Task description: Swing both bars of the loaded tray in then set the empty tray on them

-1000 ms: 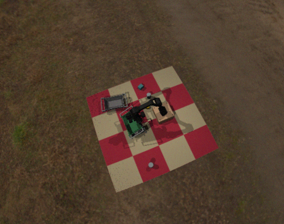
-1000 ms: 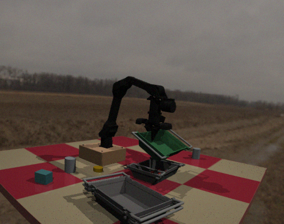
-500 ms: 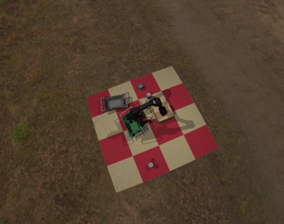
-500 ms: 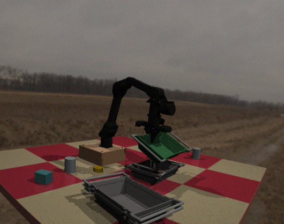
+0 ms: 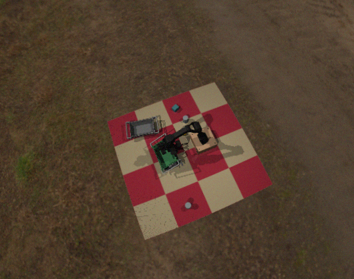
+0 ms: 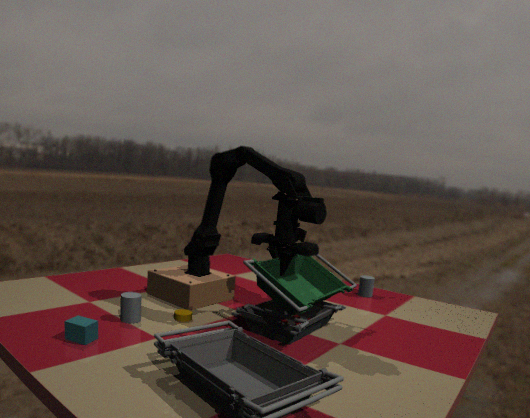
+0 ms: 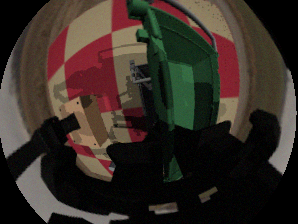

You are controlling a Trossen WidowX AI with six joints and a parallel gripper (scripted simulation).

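My gripper tip is 7 cm short of the green tray and 1 cm to the left of it. Round my gripper tip: yellow disc: 21 cm behind, 15 cm to the right, 13 cm below; teal cube: 28 cm behind, 44 cm to the right, 12 cm below.
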